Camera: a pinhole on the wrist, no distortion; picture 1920 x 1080 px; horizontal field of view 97.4 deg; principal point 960.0 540.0 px. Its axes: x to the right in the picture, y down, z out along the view. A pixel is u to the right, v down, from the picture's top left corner.
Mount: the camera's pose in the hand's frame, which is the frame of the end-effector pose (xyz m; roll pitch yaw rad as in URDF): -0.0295 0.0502 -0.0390 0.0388 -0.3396 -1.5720
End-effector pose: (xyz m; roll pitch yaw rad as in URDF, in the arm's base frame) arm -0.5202 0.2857 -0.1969 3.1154 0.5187 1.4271
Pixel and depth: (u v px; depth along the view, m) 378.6 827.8 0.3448
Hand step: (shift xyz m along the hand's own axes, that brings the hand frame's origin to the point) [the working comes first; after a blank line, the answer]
In the camera's frame: -0.2377 0.1177 0.3448

0.0751 0.3905 0.2110
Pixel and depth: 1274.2 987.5 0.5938
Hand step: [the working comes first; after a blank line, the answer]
In the camera's frame: 0.2212 0.3151 0.5938

0.2623 0.0430 0.6057
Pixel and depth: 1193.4 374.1 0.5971
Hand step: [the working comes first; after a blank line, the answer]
In the camera's frame: 0.1652 -0.1175 0.5971

-0.1700 0.0918 0.5743
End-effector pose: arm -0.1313 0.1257 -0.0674 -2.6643 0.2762 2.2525
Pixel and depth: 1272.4 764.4 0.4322
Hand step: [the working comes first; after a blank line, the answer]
In the camera's frame: 0.1601 0.1150 0.4322

0.0686 0.0445 0.4257
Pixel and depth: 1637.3 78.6 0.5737
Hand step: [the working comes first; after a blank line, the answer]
In the camera's frame: 0.4607 -0.3139 0.5737

-0.3657 -0.1969 0.6435
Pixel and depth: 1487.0 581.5 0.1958
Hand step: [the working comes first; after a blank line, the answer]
In the camera's frame: 0.1223 0.0096 0.1958

-0.0275 0.0001 0.1866
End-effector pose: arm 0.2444 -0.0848 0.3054 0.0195 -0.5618 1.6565
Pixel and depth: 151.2 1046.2 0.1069
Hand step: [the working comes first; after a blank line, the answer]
In the camera's frame: -0.1025 0.0642 0.1069

0.0306 0.1832 0.0299
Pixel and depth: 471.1 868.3 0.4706
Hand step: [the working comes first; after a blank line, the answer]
In the camera's frame: -0.2728 0.1832 0.4706

0.1358 0.4662 0.3202
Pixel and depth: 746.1 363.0 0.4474
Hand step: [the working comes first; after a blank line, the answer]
In the camera's frame: -0.1135 -0.0939 0.4474

-0.1404 0.3050 0.3413
